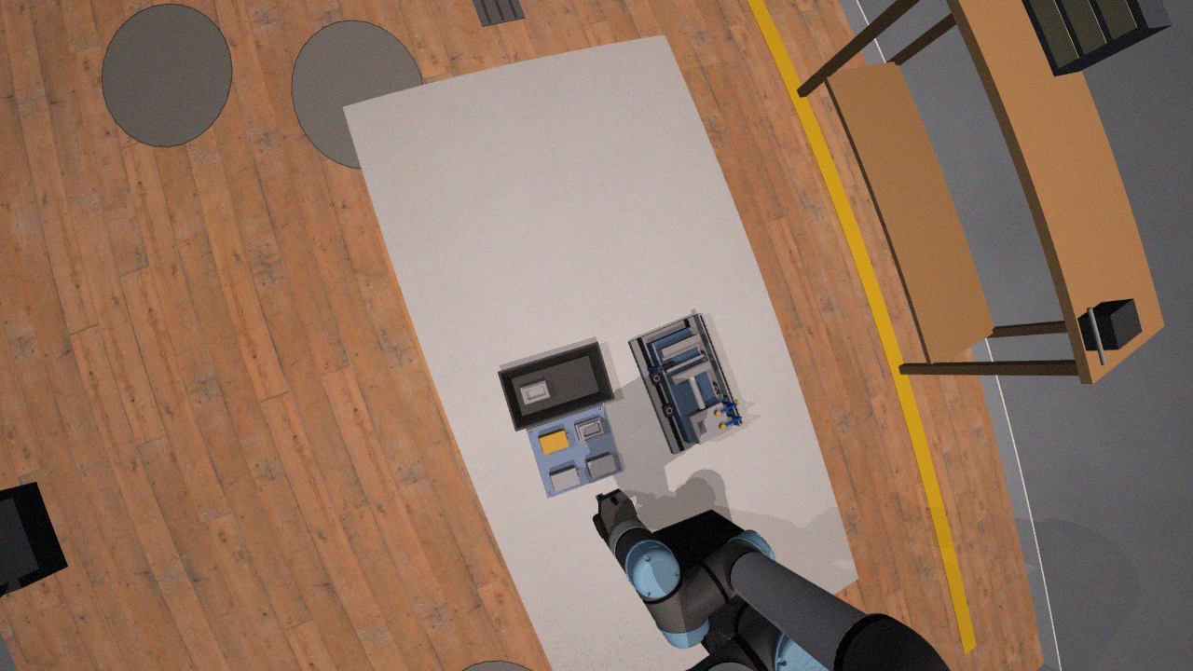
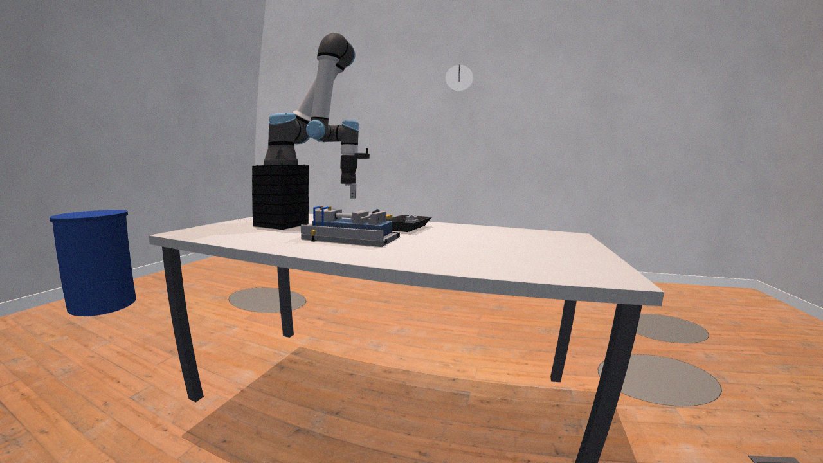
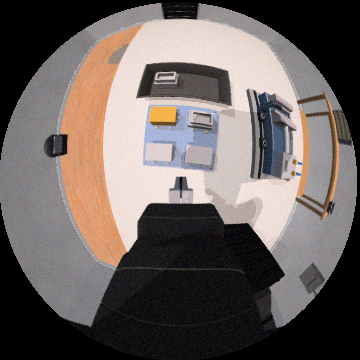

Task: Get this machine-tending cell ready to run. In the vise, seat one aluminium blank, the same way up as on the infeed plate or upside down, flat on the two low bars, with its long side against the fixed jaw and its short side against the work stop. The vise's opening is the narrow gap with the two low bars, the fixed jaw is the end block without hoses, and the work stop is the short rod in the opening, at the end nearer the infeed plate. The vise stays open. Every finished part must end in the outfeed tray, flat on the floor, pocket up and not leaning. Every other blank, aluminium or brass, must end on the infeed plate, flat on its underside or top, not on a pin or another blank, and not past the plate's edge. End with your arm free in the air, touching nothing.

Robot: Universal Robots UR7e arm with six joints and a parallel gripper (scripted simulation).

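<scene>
Now: hand 130 mm short of the brass blank, 70 mm to the right of it and 110 mm above it. Round my hand: vise 200 mm ahead, 270 mm to the right, 90 mm below.
</scene>
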